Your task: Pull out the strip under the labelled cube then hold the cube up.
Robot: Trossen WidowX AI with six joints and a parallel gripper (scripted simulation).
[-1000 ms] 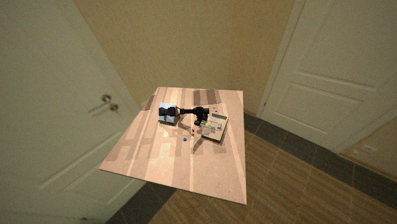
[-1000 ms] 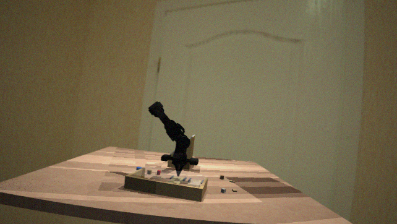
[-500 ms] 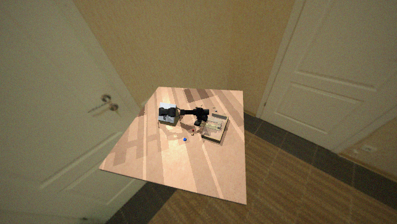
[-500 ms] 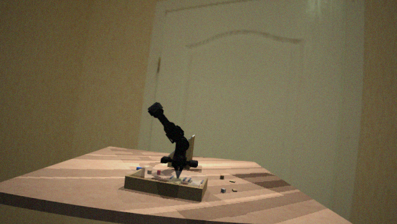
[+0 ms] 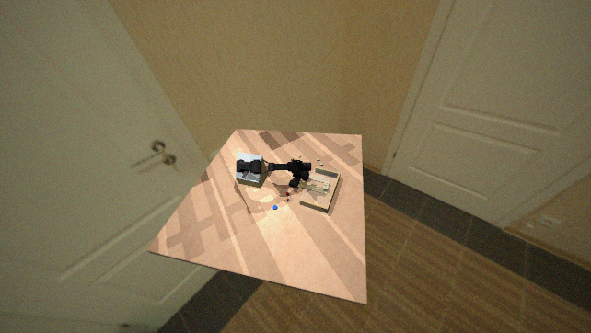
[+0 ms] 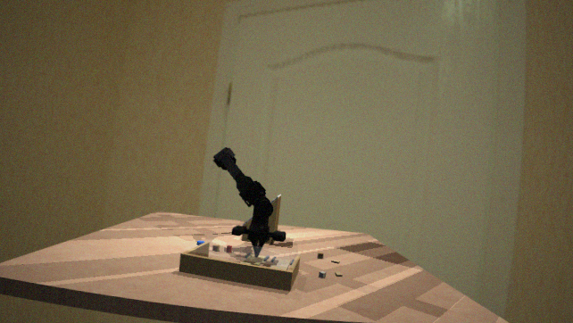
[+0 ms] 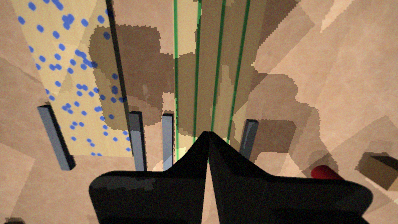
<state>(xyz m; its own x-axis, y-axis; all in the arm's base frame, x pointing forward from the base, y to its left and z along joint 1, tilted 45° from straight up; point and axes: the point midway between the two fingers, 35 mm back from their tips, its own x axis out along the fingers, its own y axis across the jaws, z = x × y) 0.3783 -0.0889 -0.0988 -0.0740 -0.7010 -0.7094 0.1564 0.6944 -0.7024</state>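
Now: the red cylinder 60 mm behind my gripper tip, 110 mm to the right of it and 10 mm above it. Round my gripper tip: blue block: 110 mm behind, 230 mm to the right.
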